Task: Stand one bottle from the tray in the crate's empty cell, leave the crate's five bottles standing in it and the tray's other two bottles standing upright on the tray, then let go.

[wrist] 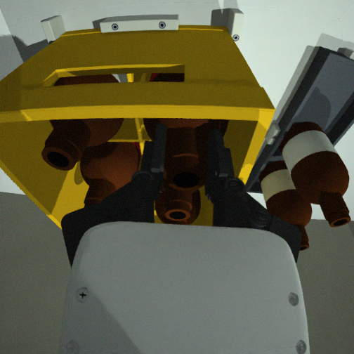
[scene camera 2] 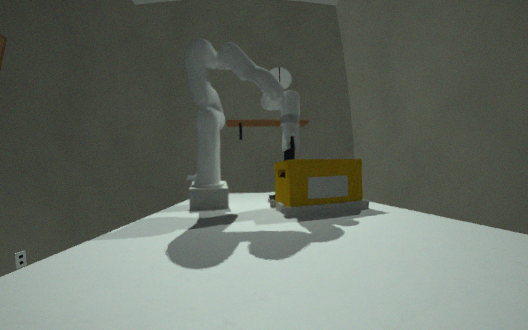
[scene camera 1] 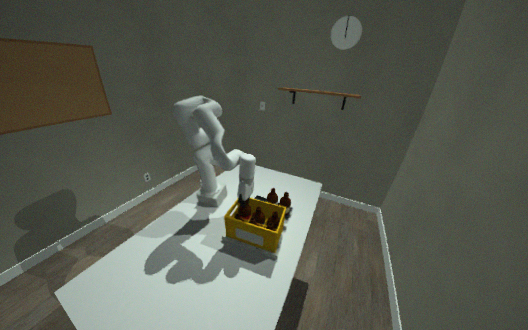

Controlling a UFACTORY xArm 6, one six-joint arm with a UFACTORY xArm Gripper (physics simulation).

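Places are measured from the arm's base along level axes (x ahead, y left, z up), in centimetres.
Where they show: gripper, fingertip midpoint: (scene camera 1: 244,205); arm's base, link origin: (scene camera 2: 208,184) (scene camera 1: 211,188).
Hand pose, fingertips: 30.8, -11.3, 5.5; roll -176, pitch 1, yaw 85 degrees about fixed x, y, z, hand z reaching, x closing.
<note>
Each offset is from my fingertips to the centre of the thing, as dx, dy, dz. "spot": to the spot under its first point. Level surfaces: height alone.
The yellow crate @(+9.2, -4.9, -6.1) (scene camera 1: 270,242) (scene camera 2: 330,166) (wrist: 210,60) stands on the table. My gripper (scene camera 1: 243,199) (scene camera 2: 289,155) (wrist: 186,140) is above the crate's end near the robot base, shut on the neck of a brown bottle @(+0.2, -0.1, -4.4) (scene camera 1: 244,211) (wrist: 185,156). That bottle is upright and largely inside the crate; its base is hidden. Other brown bottles @(+8.8, -0.6, -6.3) (scene camera 1: 258,217) (wrist: 112,162) stand in the crate, one directly beyond the held bottle in the wrist view. Two pale-labelled bottles, one nearer @(+19.8, +18.8, -6.6) (scene camera 1: 285,201) (wrist: 317,165) and one farther @(+10.9, +19.6, -6.6) (scene camera 1: 272,196) (wrist: 286,199), stand upright on the dark tray (wrist: 327,95).
Pale blocks @(spot: +7.3, -15.3, -12.8) (scene camera 2: 325,207) (wrist: 140,24) border the crate's foot. The tray lies close beside the crate. The robot's base (scene camera 1: 212,196) (scene camera 2: 209,197) stands on the white table @(dz -14.8) (scene camera 1: 150,280) (scene camera 2: 280,290). A wall shelf (scene camera 1: 320,92) is well behind.
</note>
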